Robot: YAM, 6 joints.
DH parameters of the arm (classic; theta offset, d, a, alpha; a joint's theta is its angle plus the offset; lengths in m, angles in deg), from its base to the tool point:
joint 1: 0 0.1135 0.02 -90
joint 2: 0 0 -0.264 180
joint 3: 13.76 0 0.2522 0
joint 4: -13.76 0 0.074 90
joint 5: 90 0 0 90
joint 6: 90 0.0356 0 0
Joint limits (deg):
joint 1: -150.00..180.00
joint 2: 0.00..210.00
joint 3: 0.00..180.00
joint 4: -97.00..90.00
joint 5: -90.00..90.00
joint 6: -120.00..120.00
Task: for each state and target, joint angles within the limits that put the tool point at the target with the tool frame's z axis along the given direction. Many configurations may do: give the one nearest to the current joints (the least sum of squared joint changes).
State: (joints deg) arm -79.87 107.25 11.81 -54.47 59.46 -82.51
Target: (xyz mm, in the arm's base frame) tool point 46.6 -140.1 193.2 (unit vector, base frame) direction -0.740 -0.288 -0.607
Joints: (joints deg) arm -60.67 67.76 37.82 -70.47 51.87 -82.51
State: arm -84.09 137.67 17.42 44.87 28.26 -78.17
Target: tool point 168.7 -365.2 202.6 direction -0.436 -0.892 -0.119
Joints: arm -61.08 107.80 59.53 36.48 54.39 -78.17
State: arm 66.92 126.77 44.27 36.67 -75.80 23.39
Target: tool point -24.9 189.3 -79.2 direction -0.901 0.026 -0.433
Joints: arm 87.82 147.06 31.49 24.47 -64.34 23.39
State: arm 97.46 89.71 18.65 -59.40 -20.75 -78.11
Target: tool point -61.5 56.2 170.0 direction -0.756 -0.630 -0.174
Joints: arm 113.73 73.78 23.25 -96.91 -71.12 -78.11
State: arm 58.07 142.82 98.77 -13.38 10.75 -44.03
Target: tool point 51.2 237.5 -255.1 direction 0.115 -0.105 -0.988
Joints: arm 78.95 182.07 71.02 16.36 7.64 -44.03
